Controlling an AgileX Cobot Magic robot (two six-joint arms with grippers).
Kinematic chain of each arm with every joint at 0, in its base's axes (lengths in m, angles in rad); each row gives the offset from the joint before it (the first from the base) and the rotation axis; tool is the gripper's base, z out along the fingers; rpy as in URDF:
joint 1: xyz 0 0 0.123 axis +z
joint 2: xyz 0 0 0 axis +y
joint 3: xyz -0.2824 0 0.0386 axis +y
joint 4: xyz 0.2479 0 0.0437 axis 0.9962 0 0.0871
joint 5: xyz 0 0 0 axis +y
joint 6: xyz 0.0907 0 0.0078 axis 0.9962 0 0.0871
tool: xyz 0 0 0 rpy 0 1.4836 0
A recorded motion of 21 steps. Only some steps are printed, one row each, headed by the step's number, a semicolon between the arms.
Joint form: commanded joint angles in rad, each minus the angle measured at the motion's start. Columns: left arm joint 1, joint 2, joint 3, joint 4, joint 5, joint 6; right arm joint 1, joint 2, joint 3, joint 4, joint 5, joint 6.
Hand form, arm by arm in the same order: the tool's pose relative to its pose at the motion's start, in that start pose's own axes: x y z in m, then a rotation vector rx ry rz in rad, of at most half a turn. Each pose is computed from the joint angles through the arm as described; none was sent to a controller.
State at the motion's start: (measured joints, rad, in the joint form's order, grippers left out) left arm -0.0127 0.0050 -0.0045 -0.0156 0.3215 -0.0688; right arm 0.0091 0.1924 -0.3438 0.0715 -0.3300 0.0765
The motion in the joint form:
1: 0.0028 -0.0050 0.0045 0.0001 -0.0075 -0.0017; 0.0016 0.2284 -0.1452 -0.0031 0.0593 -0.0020
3: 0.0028 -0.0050 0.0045 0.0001 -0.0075 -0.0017; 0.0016 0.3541 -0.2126 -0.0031 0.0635 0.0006
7: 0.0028 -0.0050 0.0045 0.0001 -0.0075 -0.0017; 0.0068 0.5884 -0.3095 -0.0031 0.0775 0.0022
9: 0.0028 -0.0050 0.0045 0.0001 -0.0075 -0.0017; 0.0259 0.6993 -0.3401 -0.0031 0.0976 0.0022
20: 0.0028 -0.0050 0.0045 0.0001 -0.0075 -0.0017; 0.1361 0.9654 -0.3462 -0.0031 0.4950 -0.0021
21: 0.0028 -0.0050 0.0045 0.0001 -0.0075 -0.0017; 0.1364 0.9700 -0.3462 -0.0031 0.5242 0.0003
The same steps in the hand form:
1: 0.0006 0.0002 0.0001 -0.0022 -0.0082 -0.0022; -0.0013 0.0019 0.0482 0.0140 0.1418 -0.0059
3: 0.0006 0.0002 0.0001 -0.0022 -0.0082 -0.0022; 0.0047 0.0017 0.0753 0.0228 0.2036 -0.0046
7: 0.0006 0.0002 0.0001 -0.0022 -0.0082 -0.0022; 0.0356 -0.0006 0.1216 0.0391 0.3542 -0.0038
9: 0.0006 0.0002 0.0001 -0.0022 -0.0082 -0.0022; 0.0605 0.0002 0.1387 0.0343 0.4564 0.0009
20: 0.0006 0.0002 0.0001 -0.0022 -0.0082 -0.0022; 0.1644 0.0153 0.1256 -0.0139 1.1252 -0.0070
21: 0.0006 0.0002 0.0001 -0.0022 -0.0082 -0.0022; 0.1668 0.0150 0.1232 -0.0102 1.1589 -0.0067

